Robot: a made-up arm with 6 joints.
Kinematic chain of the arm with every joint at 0, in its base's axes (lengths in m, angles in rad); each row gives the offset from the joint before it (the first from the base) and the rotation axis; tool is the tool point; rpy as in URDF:
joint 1: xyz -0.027 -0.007 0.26 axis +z
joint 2: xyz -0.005 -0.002 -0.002 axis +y
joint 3: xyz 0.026 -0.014 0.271 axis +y
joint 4: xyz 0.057 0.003 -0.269 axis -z
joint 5: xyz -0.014 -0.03 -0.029 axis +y
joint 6: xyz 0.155 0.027 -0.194 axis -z
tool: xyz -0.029 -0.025 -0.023 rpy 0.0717 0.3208 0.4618
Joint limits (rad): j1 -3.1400..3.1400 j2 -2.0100..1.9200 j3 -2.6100..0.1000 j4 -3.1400..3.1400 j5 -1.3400..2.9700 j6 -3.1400..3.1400
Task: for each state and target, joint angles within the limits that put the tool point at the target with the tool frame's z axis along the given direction. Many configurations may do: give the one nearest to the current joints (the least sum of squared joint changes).
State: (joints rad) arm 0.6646 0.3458 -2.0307 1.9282 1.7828 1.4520
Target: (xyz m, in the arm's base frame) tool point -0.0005 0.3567 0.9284 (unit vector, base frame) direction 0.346 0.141 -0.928
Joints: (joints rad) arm 1.2671 -0.0287 -1.9272 2.5172 1.4051 1.7200
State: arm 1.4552 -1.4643 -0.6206 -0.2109 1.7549 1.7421
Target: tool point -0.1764 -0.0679 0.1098 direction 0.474 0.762 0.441
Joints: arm 1.9135 -1.4182 0.0449 0.5535 2.1612 2.0569
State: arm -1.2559 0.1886 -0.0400 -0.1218 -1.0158 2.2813
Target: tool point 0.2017 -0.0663 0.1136 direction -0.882 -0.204 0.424
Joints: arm -1.3775 0.9729 0.0939 -0.9474 -1.1046 2.5456
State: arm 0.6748 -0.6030 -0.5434 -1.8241 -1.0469 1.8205
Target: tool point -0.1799 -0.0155 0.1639 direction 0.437 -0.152 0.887
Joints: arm 1.2381 -1.2366 -0.0256 -2.3307 -1.1440 2.2361
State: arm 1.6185 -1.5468 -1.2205 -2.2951 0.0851 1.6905
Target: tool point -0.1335 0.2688 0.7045 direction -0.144 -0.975 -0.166
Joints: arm 1.8085 -0.8349 -1.1724 -1.7966 0.2468 1.5621
